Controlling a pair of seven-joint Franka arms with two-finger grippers.
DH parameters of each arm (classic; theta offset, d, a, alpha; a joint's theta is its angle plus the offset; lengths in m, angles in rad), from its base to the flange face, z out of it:
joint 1: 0 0.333 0 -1.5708
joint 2: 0 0 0 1.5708
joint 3: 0 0.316 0.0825 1.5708
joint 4: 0 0 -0.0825 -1.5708
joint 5: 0 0.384 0 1.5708
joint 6: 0 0 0.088 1.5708
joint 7: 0 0.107 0 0
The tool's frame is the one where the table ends.
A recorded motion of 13 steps. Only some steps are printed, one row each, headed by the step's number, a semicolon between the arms.
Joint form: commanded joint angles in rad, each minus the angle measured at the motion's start. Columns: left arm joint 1, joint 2, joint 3, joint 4, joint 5, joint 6, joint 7; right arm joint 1, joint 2, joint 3, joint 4, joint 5, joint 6, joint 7.
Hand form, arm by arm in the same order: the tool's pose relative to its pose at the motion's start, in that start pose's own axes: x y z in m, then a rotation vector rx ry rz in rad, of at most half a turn. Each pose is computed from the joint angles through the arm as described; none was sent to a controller.
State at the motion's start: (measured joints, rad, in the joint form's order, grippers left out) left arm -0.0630 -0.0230 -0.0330 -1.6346 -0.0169 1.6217 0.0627; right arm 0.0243 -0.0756 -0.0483 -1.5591 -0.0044 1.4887 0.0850
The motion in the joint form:
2: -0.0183 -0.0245 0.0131 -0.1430 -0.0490 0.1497 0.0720; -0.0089 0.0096 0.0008 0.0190 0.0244 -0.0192 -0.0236
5: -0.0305 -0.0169 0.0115 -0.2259 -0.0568 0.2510 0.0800; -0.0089 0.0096 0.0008 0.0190 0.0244 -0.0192 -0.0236
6: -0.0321 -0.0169 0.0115 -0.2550 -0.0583 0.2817 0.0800; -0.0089 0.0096 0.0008 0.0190 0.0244 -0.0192 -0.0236
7: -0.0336 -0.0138 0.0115 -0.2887 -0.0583 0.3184 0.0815; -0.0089 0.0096 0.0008 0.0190 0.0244 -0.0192 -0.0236
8: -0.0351 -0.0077 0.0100 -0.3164 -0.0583 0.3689 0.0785; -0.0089 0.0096 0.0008 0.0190 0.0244 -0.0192 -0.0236
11: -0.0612 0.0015 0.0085 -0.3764 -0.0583 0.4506 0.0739; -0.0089 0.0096 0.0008 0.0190 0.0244 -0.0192 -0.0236
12: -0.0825 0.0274 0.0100 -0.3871 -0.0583 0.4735 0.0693; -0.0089 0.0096 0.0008 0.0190 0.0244 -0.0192 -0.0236
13: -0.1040 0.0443 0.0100 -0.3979 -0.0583 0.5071 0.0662; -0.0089 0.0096 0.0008 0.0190 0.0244 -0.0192 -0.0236
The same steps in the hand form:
2: 0.0006 0.0062 0.0416 -0.0446 0.0356 0.0662; 0.0010 0.0012 -0.0021 0.0230 -0.0114 -0.0178
5: 0.0043 0.0129 0.0768 -0.0499 0.0467 0.0797; 0.0010 0.0012 -0.0021 0.0230 -0.0114 -0.0178
6: 0.0038 0.0135 0.0880 -0.0506 0.0483 0.0788; 0.0010 0.0012 -0.0021 0.0230 -0.0114 -0.0178
7: 0.0034 0.0137 0.1027 -0.0498 0.0481 0.0791; 0.0010 0.0012 -0.0021 0.0230 -0.0114 -0.0178
8: 0.0053 0.0147 0.1148 -0.0475 0.0645 0.0763; 0.0010 0.0012 -0.0021 0.0230 -0.0114 -0.0178
11: 0.0047 0.0288 0.1413 -0.0458 0.0756 0.0942; 0.0010 0.0012 -0.0021 0.0230 -0.0114 -0.0178
12: 0.0081 0.0393 0.1589 -0.0473 0.0611 0.1073; 0.0010 0.0012 -0.0021 0.0230 -0.0114 -0.0178
13: 0.0108 0.0509 0.1705 -0.0473 0.0661 0.1237; 0.0010 0.0012 -0.0021 0.0230 -0.0114 -0.0178

